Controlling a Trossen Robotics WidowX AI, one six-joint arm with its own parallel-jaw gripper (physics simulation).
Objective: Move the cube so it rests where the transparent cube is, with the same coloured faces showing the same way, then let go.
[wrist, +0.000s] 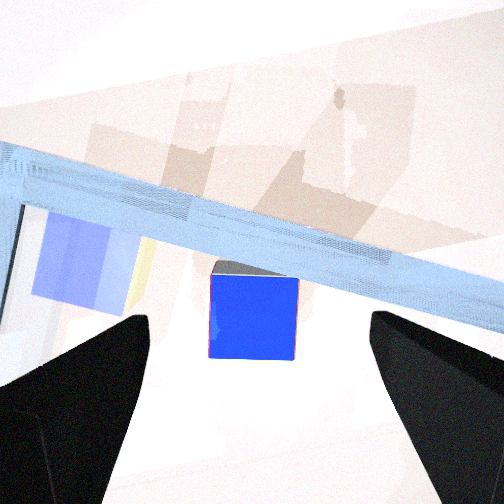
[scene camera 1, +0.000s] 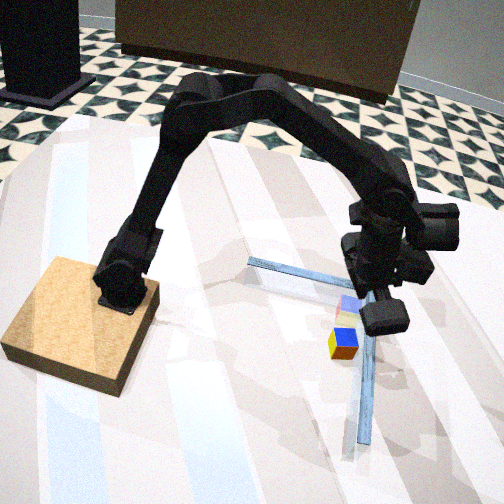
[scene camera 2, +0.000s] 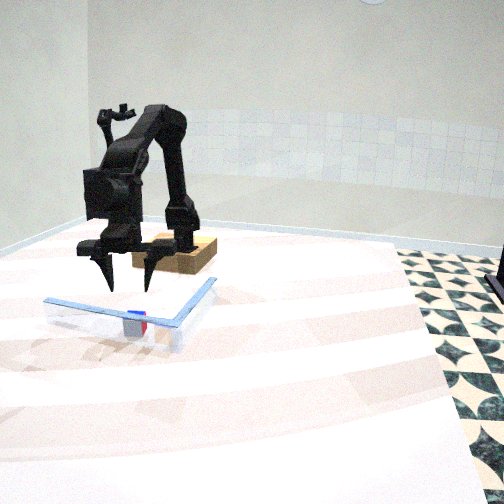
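The cube sits on the table inside the corner of the pale blue L-shaped rail, blue face up, with yellow and orange sides showing. In the wrist view the cube lies between my fingers, below them. The transparent cube stands just behind it in the rail's corner; it shows pale blue at the left of the wrist view. My gripper hangs open above the cube, not touching it. In scene camera 2 the gripper is above the cube.
The pale blue L-shaped rail runs along the table beside the cube. The arm's base stands on a wooden block at the left. Dark furniture stands beyond the table.
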